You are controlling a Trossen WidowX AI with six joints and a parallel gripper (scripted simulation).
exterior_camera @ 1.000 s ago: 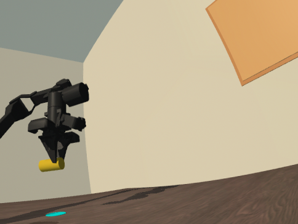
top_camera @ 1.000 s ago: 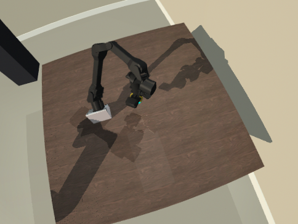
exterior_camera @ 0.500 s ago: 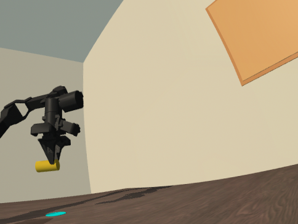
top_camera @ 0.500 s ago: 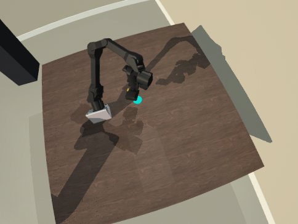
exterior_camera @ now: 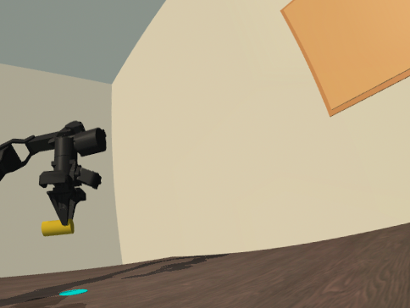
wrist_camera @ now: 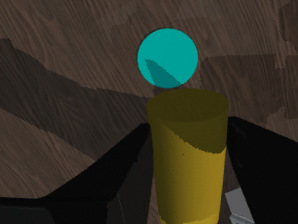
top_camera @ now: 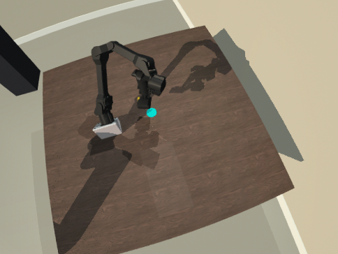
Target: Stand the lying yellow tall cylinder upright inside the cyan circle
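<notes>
Now: the cyan circle 14 cm below my gripper tip. The rest, counted from my gripper tip: yellow tall cylinder (2 cm behind, 1 cm to the left).
</notes>
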